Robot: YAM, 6 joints.
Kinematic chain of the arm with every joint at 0, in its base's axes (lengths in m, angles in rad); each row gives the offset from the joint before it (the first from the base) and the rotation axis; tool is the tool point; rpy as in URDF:
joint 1: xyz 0 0 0.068 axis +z
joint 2: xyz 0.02 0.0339 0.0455 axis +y
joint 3: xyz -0.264 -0.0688 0 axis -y
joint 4: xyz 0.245 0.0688 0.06 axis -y
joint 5: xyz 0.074 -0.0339 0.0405 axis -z
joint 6: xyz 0.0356 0 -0.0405 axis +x
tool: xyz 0 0 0 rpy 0 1.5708 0
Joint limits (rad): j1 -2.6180..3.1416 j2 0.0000..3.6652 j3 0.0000..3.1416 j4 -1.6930..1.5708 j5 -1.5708..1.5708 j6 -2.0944..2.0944
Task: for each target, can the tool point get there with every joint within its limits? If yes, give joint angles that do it. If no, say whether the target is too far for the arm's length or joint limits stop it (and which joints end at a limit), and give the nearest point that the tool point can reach.
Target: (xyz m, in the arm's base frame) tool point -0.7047 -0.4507 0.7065
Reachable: no: too far | nearest point -0.4434 -0.2836 0.4813 | short by 0.383 m
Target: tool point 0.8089 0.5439 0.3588
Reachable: no: too far | nearest point 0.5196 0.3494 0.2692 | short by 0.360 m
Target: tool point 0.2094 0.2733 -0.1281
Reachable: yes | joints 1.0080 2.8248 1.3849 -0.3466 1.0755 -1.2081
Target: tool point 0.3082 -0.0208 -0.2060
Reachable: yes | joints -0.1597 3.0491 1.3877 -0.0447 -0.9286 0.9332
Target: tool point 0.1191 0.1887 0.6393
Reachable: yes | joints 0.9619 1.4222 2.0754 0.0291 -0.2908 -1.2076
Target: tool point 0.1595 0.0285 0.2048
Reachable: yes | joints 0.0533 1.1977 0.7515 -1.2205 -0.5968 -1.6350
